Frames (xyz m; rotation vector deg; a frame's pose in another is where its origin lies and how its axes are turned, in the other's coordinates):
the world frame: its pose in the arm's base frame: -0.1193 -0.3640 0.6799 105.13 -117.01 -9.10
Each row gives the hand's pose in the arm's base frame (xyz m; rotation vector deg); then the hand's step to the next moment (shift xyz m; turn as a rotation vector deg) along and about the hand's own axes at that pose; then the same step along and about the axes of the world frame.
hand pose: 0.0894 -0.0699 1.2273 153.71 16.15 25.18
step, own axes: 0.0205 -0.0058 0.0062 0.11 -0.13 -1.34
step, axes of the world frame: -0.0100 -0.0187 -0.0065 -0.35 0.82 -1.02
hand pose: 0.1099 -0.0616 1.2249 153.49 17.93 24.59
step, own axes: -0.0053 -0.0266 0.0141 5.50 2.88 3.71
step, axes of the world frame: -0.0217 -0.0022 0.0214 1.71 -6.87 -1.45
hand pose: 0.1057 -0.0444 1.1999 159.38 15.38 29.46
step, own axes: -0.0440 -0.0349 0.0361 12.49 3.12 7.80
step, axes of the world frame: -0.0228 0.0116 0.0617 0.53 -14.71 -3.14
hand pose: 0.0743 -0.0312 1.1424 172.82 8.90 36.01
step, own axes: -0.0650 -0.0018 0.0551 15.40 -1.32 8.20
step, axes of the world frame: -0.0063 0.0081 0.0846 -4.13 -16.18 -5.23
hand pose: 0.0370 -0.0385 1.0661 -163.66 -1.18 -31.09
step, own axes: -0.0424 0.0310 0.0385 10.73 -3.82 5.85
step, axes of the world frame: 0.0092 0.0002 0.0645 -5.54 -10.59 -4.58
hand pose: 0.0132 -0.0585 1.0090 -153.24 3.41 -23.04
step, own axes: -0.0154 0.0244 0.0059 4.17 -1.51 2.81
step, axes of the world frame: 0.0144 0.0026 0.0256 -2.50 -4.38 -1.46
